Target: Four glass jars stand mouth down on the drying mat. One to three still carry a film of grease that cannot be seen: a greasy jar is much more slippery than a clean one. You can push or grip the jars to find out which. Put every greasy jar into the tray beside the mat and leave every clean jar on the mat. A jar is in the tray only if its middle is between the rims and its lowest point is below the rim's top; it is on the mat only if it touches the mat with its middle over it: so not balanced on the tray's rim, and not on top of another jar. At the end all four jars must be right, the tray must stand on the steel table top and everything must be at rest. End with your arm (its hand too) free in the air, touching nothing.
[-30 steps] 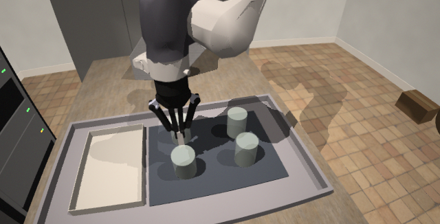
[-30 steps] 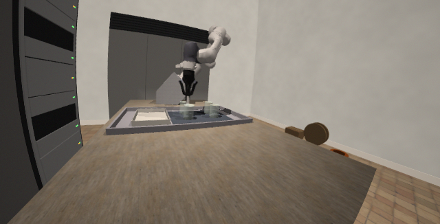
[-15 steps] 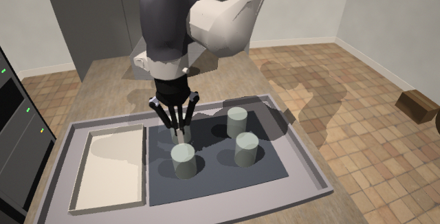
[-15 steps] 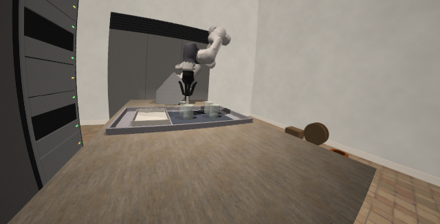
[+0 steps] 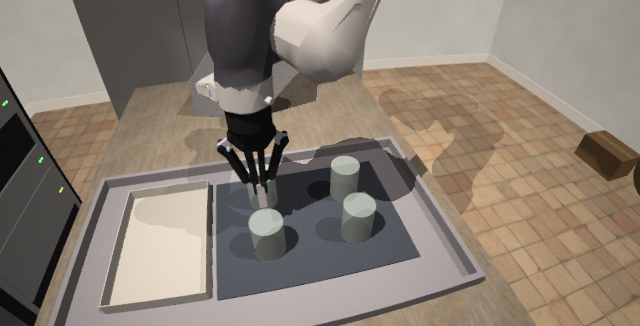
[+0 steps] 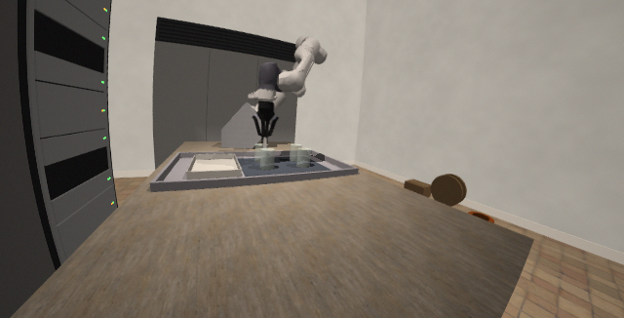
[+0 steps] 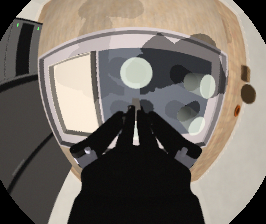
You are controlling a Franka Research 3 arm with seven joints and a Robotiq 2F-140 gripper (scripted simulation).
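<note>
Now: hand 11 cm above the rimmed steel table top, 2 cm short of it and 1 cm to the left of it. Round my hand: dark drying mat 11 cm below, 9 cm to the left, 1 cm behind; then cream tray 22 cm to the right, 10 cm below, 4 cm ahead.
</note>
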